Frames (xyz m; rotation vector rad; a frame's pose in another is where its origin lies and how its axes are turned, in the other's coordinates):
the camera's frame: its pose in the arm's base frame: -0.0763 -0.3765 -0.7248 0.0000 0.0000 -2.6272
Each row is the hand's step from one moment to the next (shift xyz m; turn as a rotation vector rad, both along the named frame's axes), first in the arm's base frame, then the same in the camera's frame.
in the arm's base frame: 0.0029 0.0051 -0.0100 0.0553 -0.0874 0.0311
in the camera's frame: -0.0050 -0.0030 -0.0100 -0.0051 0.1033 0.0311
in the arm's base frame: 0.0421 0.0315 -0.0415 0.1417 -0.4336 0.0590
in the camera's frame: -0.0522 -0.0067 -0.0415 0.0900 0.4472 0.0590
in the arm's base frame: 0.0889 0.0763 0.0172 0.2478 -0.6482 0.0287
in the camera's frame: -0.1149 -0.0227 0.0172 0.1032 0.6862 0.0287
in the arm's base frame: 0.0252 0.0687 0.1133 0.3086 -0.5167 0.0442
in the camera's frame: -0.0557 -0.0474 0.1133 -0.0144 0.6017 0.0442
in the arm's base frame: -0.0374 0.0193 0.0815 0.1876 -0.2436 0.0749
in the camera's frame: 0.0231 -0.0352 0.0815 -0.0435 0.3044 0.0749
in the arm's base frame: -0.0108 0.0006 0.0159 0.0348 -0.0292 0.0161
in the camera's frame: 0.0091 -0.0058 0.0159 -0.0159 0.0425 0.0161
